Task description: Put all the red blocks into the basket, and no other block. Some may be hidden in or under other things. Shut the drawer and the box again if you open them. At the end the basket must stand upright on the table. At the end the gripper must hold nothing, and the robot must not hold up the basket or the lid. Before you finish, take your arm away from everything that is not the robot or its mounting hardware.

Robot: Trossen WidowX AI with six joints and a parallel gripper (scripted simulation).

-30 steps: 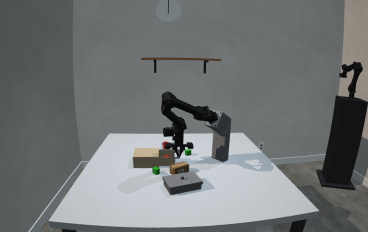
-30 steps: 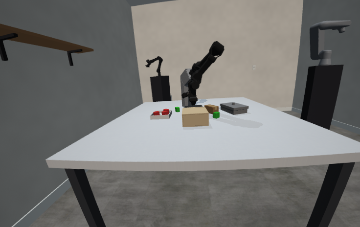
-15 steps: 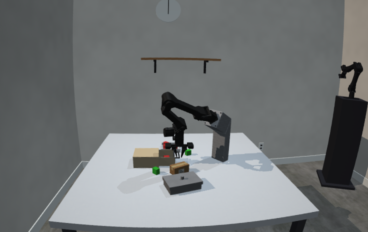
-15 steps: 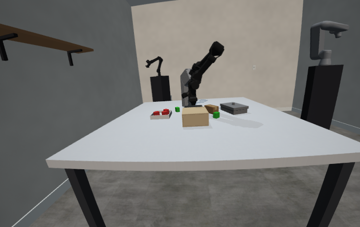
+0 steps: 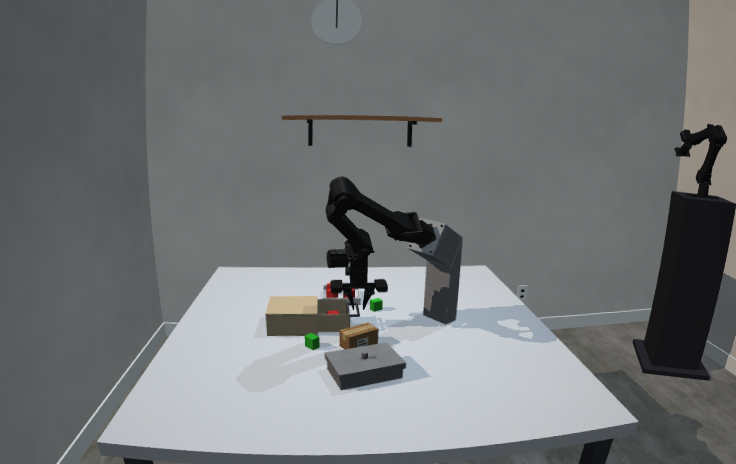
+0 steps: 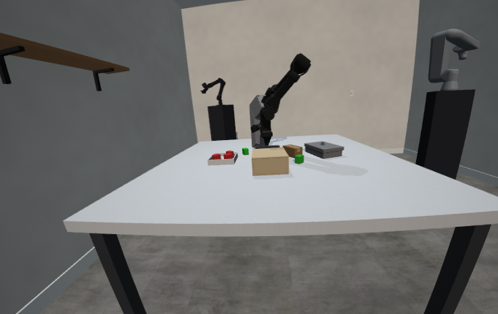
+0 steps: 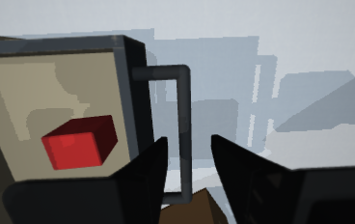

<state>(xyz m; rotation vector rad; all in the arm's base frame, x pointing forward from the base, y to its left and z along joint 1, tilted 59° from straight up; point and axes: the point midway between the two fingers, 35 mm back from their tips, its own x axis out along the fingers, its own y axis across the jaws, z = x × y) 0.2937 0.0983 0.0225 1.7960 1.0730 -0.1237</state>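
The shallow basket lies 200 mm to the right of my hand, 160 mm ahead of it and 80 mm below it. Also, from my hand: cardboard box: 140 mm to the left, 60 mm below, 60 mm behind; then knobbed lid: 290 mm to the left, 140 mm behind, 40 mm below; then dark grey box: 290 mm to the left, 140 mm behind, 80 mm below.
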